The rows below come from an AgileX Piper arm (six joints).
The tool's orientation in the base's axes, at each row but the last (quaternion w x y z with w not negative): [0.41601 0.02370 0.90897 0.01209]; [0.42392 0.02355 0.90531 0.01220]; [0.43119 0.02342 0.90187 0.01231]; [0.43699 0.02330 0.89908 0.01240]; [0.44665 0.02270 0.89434 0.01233]
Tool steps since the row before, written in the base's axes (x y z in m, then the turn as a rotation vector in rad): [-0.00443 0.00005 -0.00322 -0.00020 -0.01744 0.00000]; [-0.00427 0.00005 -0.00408 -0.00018 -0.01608 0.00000]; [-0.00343 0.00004 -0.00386 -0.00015 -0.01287 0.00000]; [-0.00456 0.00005 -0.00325 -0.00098 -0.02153 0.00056]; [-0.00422 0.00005 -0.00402 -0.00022 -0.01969 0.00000]
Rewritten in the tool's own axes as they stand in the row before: [0.00533 -0.00023 -0.00125 -0.00080 -0.01742 -0.00019]; [0.00586 -0.00026 -0.00067 -0.00074 -0.01606 -0.00017]; [0.00515 -0.00023 -0.00025 -0.00059 -0.01286 -0.00014]; [0.00537 -0.00023 -0.00158 -0.00097 -0.02151 -0.00116]; [0.00574 -0.00025 -0.00096 -0.00088 -0.01967 -0.00021]
